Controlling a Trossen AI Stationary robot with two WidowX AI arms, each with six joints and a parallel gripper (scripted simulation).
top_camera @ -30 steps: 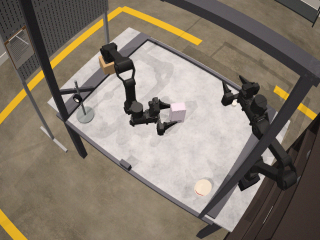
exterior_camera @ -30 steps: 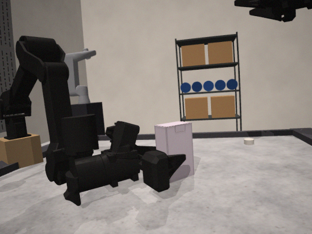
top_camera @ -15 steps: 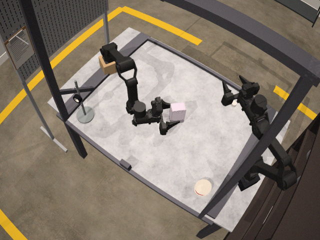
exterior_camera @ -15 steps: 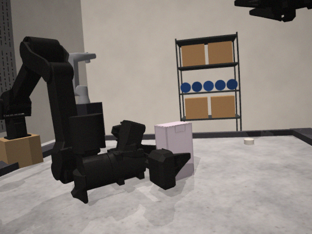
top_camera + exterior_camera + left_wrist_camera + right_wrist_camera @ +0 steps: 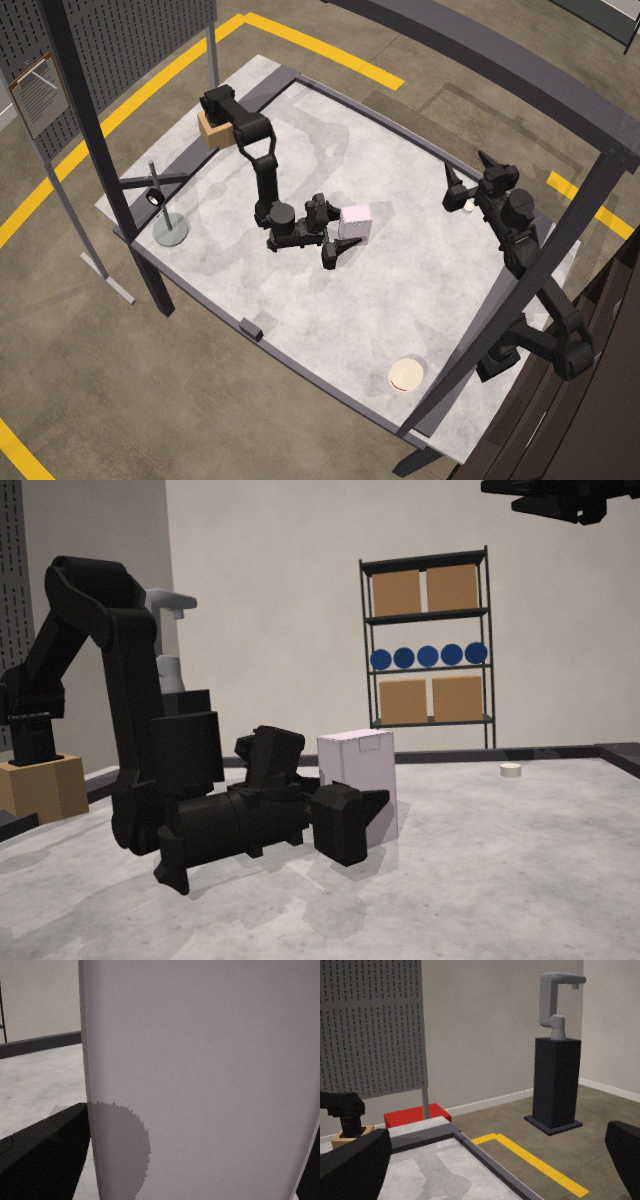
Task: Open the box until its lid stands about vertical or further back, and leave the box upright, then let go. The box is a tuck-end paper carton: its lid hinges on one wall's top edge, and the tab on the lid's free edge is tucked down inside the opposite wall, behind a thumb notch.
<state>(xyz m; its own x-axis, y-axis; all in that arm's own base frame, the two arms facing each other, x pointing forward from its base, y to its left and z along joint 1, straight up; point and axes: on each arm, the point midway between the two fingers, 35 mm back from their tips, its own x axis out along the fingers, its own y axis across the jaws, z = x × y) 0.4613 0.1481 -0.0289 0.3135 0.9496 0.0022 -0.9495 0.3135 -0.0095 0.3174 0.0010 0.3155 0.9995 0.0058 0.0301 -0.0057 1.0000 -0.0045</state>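
My left gripper is now 2 cm below the carton, 2 cm short of it and 1 cm to the left of it.
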